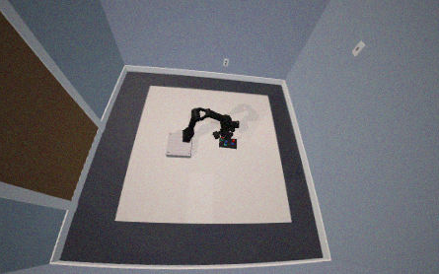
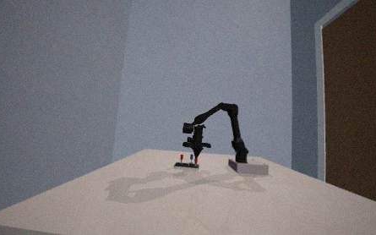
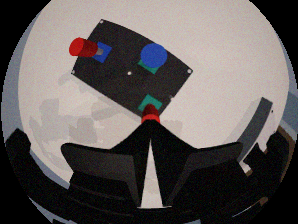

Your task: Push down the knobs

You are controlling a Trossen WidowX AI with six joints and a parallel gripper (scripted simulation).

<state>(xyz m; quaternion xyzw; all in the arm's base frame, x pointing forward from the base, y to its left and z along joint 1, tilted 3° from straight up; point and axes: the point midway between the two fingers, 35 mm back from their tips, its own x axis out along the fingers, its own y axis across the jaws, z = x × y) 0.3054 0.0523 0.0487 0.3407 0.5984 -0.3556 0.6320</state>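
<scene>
My gripper tip is 2 cm above the red knob. The rest, counted from my gripper tip: blue knob (5 cm to the right, 3 cm ahead).
</scene>
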